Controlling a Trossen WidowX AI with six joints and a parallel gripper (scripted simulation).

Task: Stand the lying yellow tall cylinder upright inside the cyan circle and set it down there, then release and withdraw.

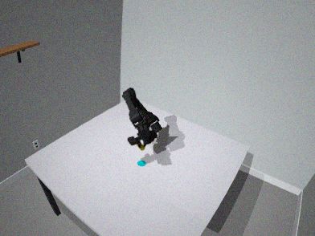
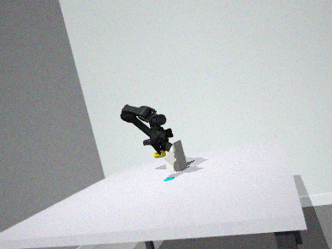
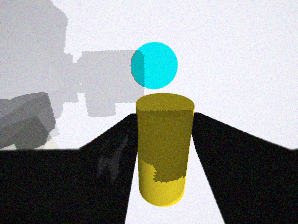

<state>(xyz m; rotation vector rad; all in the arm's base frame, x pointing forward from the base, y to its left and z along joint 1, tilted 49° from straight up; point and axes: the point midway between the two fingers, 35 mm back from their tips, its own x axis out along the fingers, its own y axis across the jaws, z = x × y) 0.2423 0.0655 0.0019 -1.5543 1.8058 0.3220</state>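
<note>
Now: the cyan circle 14 cm below my gripper tip. From my gripper tip the other things lie so: yellow cylinder (1 cm behind, 2 cm to the right).
</note>
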